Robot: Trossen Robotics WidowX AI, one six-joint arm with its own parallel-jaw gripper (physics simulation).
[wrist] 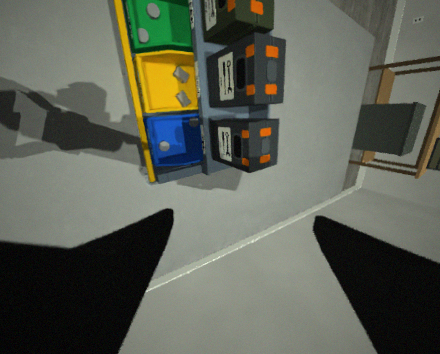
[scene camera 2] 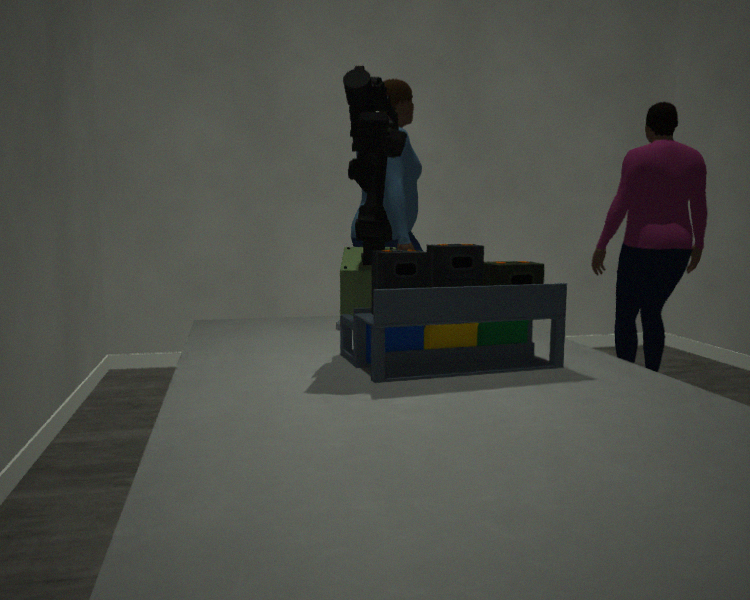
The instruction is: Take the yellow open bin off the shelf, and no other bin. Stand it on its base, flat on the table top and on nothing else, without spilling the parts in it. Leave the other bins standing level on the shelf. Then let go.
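Places are measured from the arm's base along level axes (x ahead, y left, z up), in millimetres.
Pixels of known places: gripper, fingertip midpoint: (wrist: 243, 219) (scene camera 2: 371, 179).
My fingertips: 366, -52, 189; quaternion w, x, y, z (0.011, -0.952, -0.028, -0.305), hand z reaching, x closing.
Behind a point stands the place of what it marks, as x, y, z.
The yellow open bin (scene camera 2: 450, 335) @[501, 86, -115] (wrist: 160, 87) @[412, 77, -164] stands on the lower level of the shelf (scene camera 2: 469, 304) @[589, 97, -43] (wrist: 186, 173) @[448, -100, -88], between the green bin (scene camera 2: 502, 332) @[482, 197, -115] (wrist: 175, 25) @[441, 206, -164] and the blue bin (scene camera 2: 403, 337) @[516, -9, -114] (wrist: 170, 135) @[437, -25, -163]. Two grey parts show inside the yellow bin in the wrist view. In the scene view, its back shows through the rear opening of the shelf. My gripper (wrist: 243, 219) @[365, -52, 189] is open, with nothing between its fingers. It is apart from the bins and high above the table; its fingertips are hard to make out against the dark arm in the scene view.
Dark cases (scene camera 2: 456, 264) @[543, 84, 26] (wrist: 249, 72) @[478, 82, 48] (wrist: 247, 145) @[494, -22, 45] with orange latches and an olive case (scene camera 2: 514, 272) @[536, 198, 9] (wrist: 240, 22) @[474, 154, 20] stand on the shelf's upper level. A light green box (scene camera 2: 355, 290) @[52, -55, -78] stands behind the shelf's left end. Two people (scene camera 2: 403, 181) (scene camera 2: 664, 193) are beyond the table (scene camera 2: 400, 488) @[1050, -103, -173].
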